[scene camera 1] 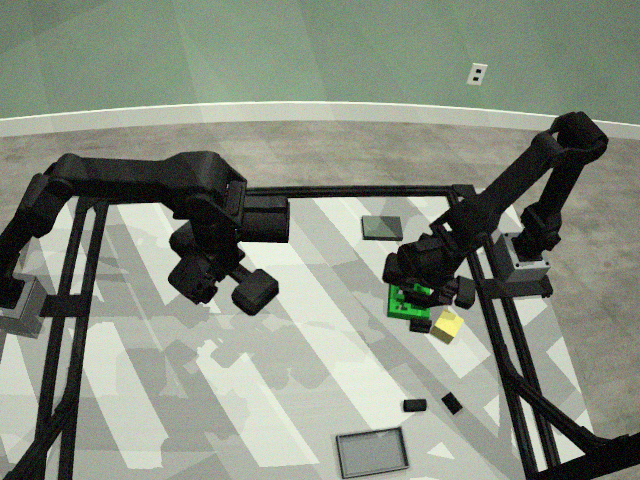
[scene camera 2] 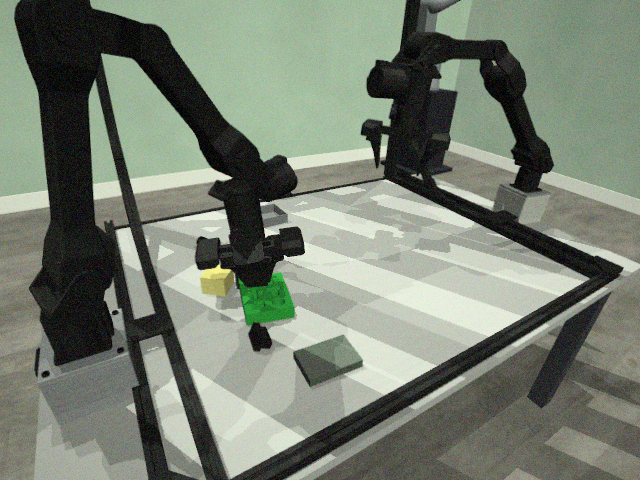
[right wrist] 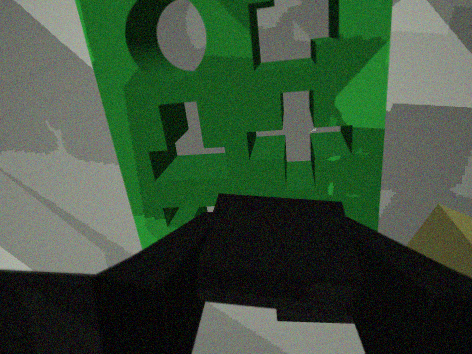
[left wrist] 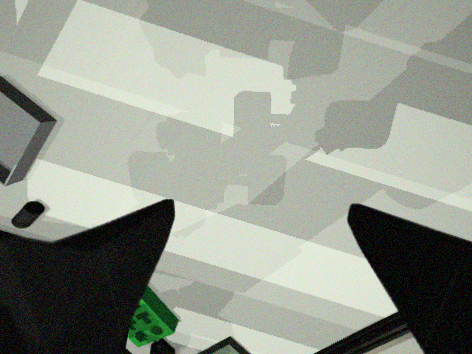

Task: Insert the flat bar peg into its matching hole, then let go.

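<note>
The green block [scene camera 1: 393, 310] [scene camera 2: 284, 311] [left wrist: 170, 320] [right wrist: 230, 80] lies on the table. Its round, stepped, L-shaped and cross-shaped holes show in the right wrist view; its lower part is hidden behind the fingers. My right gripper [scene camera 1: 428, 297] [scene camera 2: 255, 281] [right wrist: 274, 227] is low at the block and shut on the black flat bar peg [right wrist: 280, 260], which spans between the fingertips over the block's lower part. The bar's own hole does not show, and I cannot tell whether the bar's end is in it. My left gripper [scene camera 1: 224, 297] [scene camera 2: 403, 173] [left wrist: 260, 209] is open and empty, high above the table, away from the block.
A yellow block [scene camera 1: 447, 325] [scene camera 2: 217, 283] [right wrist: 445, 235] stands near the green block. Black pieces [scene camera 1: 420, 325] [scene camera 2: 260, 336] lie on opposite sides of it; two more [scene camera 1: 415, 405] [scene camera 1: 451, 403] lie near a grey tray [scene camera 1: 338, 454]. A grey-green slab [scene camera 1: 381, 228] [scene camera 2: 328, 360] lies near the table's edge.
</note>
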